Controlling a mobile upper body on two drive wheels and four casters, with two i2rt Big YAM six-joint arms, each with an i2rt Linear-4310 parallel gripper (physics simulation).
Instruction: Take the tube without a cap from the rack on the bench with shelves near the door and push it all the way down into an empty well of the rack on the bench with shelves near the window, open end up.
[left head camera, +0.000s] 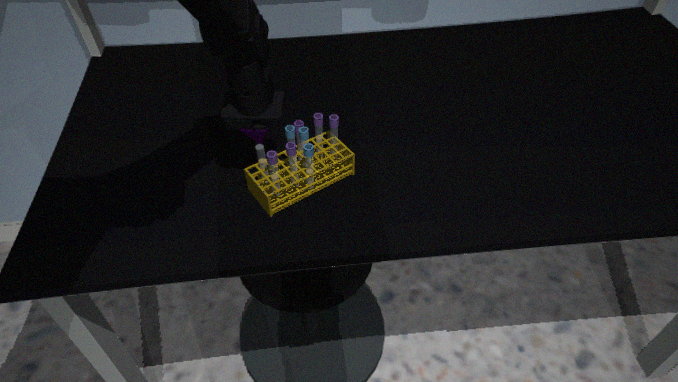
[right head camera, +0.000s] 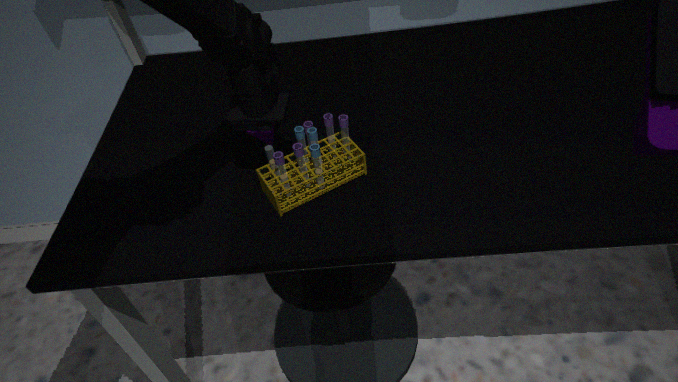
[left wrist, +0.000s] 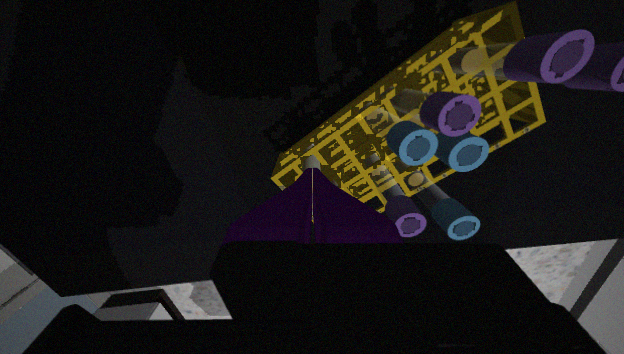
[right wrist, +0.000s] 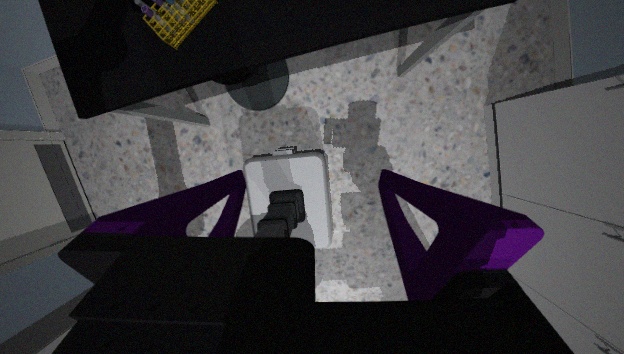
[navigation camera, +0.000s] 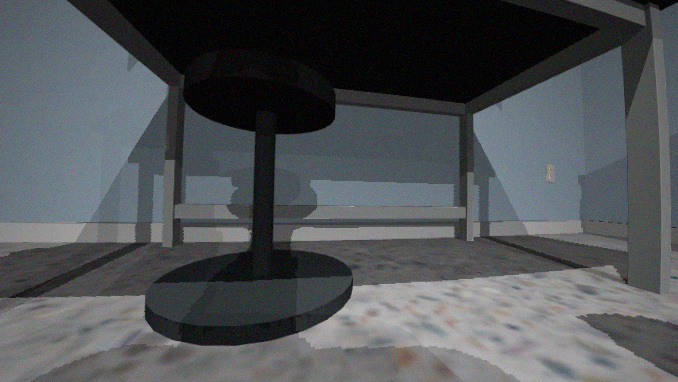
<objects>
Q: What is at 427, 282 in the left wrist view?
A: My left gripper.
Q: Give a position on a white floor cabinet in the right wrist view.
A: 548, 153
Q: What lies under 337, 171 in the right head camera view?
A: A yellow rack.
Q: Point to my right gripper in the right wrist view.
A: At 312, 177
</objects>
